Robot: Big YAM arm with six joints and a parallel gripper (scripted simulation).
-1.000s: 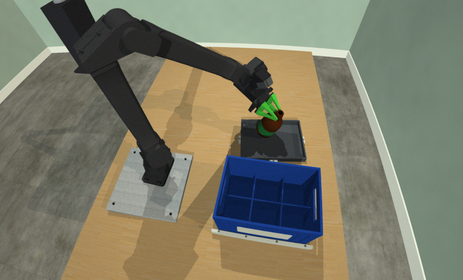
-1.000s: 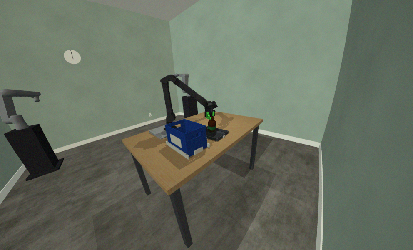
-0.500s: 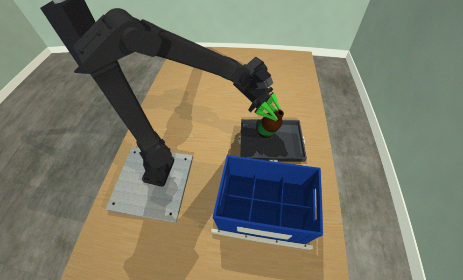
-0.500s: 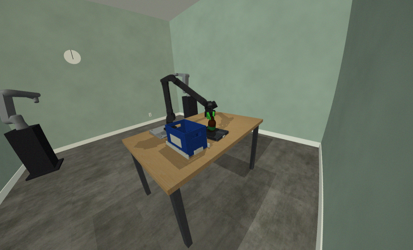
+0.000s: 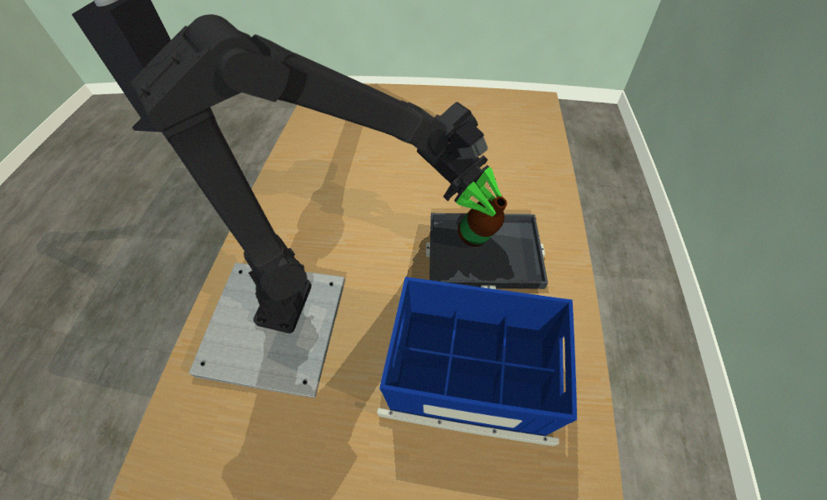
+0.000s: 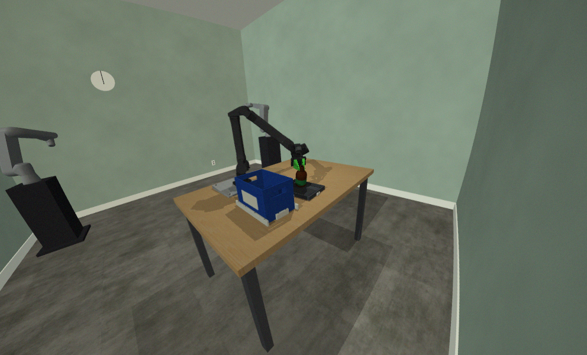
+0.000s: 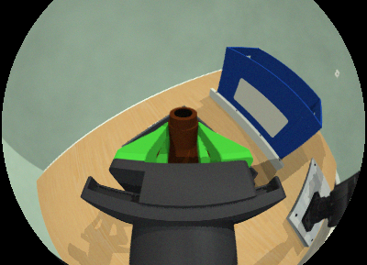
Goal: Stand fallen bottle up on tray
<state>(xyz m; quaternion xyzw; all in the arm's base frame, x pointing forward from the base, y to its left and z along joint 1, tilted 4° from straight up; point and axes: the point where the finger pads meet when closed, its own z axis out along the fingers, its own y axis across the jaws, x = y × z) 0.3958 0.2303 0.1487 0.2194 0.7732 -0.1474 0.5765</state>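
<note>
My hand is 2 cm past the brown bottle, 1 cm to the right of it and 5 cm above it. From my hand the other things lie so: blue crate (29 cm to the right, 6 cm below); dark grey tray (1 cm to the right, 13 cm below).
</note>
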